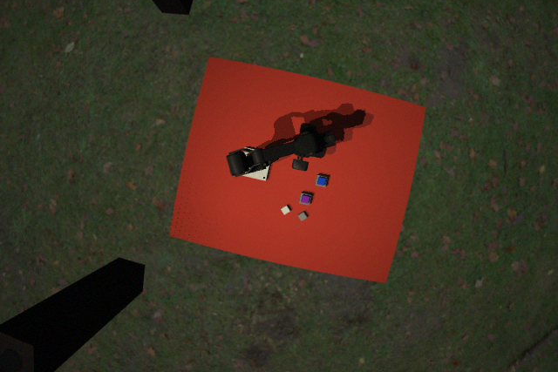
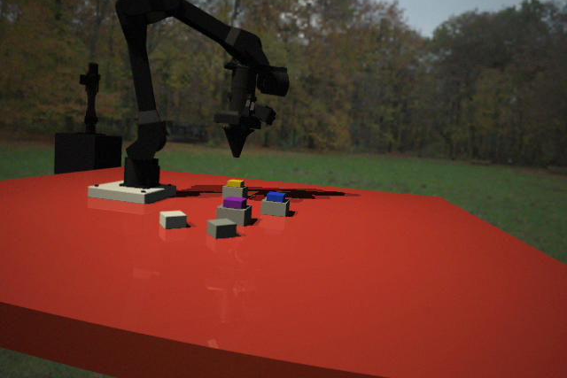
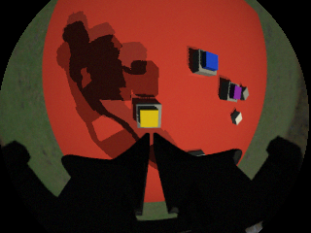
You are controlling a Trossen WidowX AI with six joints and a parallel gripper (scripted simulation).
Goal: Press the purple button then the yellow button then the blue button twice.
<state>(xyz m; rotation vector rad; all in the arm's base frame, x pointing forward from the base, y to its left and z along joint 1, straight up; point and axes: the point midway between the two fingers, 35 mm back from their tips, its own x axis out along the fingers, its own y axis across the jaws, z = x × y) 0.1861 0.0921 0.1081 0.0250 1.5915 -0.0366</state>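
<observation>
The blue button lies 13 cm to the right of my gripper tip, 12 cm ahead of it and 6 cm below it. The rest, counted from my gripper tip: purple button: 22 cm to the right, 6 cm below, 6 cm ahead; then yellow button: 6 cm below; then white block: 29 cm to the right, 8 cm below, 2 cm behind.
</observation>
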